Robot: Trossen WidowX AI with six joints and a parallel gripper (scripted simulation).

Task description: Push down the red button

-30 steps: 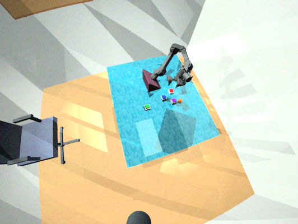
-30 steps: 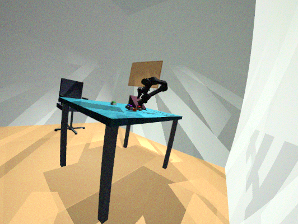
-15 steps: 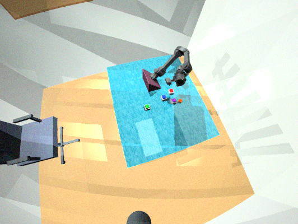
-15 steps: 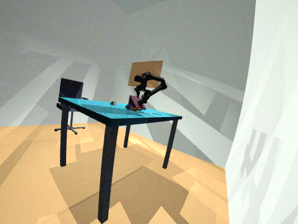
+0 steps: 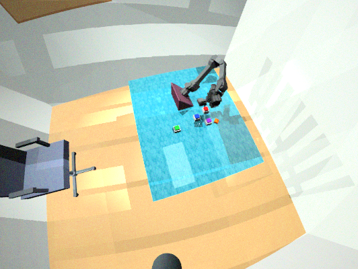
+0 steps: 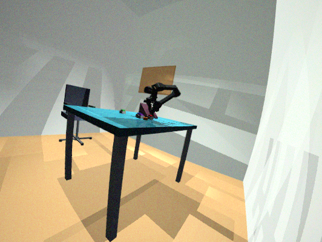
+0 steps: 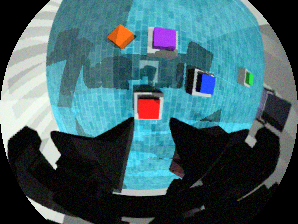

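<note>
The red button lies 4 cm below my gripper tip. The rest, counted from my gripper tip: blue button (5 cm ahead, 10 cm to the right, 4 cm below); orange block (12 cm ahead, 6 cm to the left, 6 cm below); purple button (11 cm ahead, 1 cm to the right, 4 cm below).
</note>
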